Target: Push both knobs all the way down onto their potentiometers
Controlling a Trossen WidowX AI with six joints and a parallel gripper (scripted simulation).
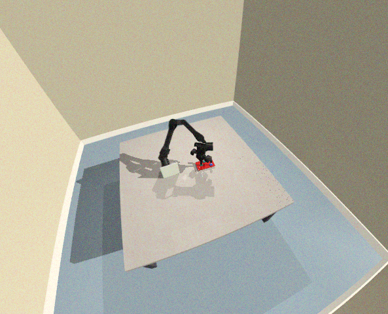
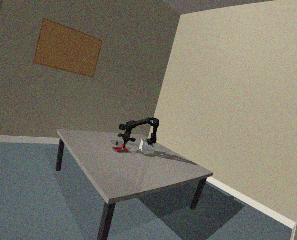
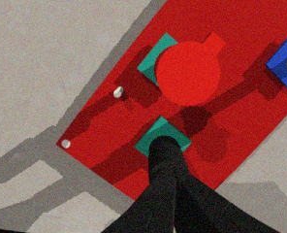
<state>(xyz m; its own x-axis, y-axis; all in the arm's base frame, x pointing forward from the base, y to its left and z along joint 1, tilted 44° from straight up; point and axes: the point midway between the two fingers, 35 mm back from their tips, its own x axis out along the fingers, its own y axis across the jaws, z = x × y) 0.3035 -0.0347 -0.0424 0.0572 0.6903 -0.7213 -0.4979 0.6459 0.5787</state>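
My gripper tip is 4 cm short of the red knob, 2 cm to the right of it and 1 cm below it. Round my gripper tip: teal potentiometer (3 cm below).
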